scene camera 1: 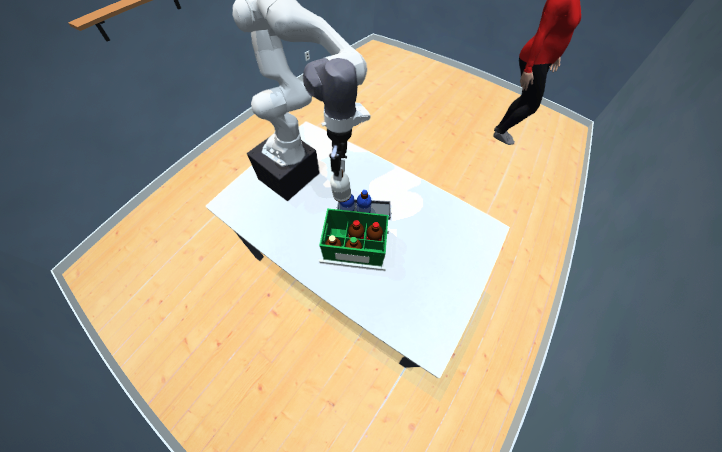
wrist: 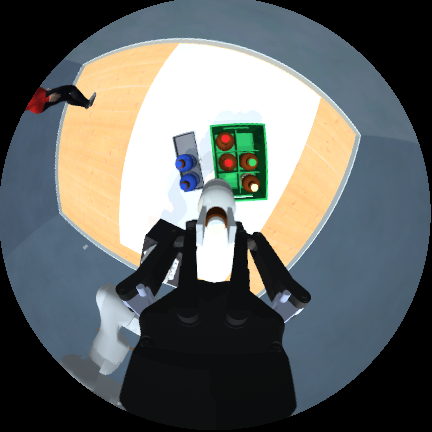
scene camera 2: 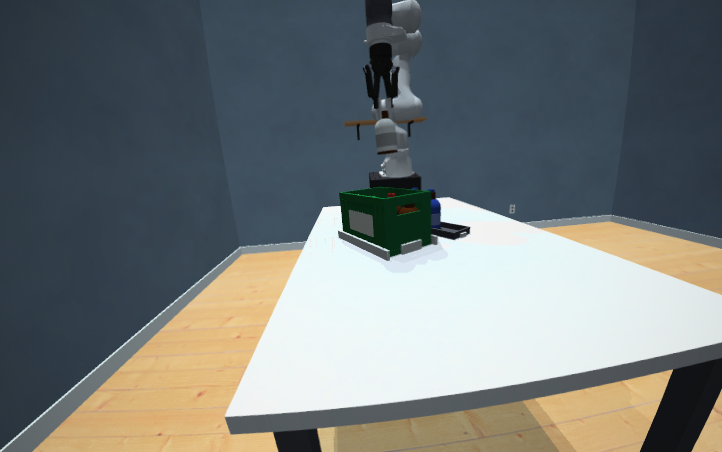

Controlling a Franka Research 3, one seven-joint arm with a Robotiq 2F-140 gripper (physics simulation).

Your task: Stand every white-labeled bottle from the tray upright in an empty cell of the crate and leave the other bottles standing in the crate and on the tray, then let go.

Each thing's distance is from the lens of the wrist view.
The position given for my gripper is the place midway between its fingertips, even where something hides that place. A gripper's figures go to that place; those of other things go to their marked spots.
my gripper (wrist: 216, 214): 22 cm
white-labeled bottle (wrist: 216, 194): 22 cm
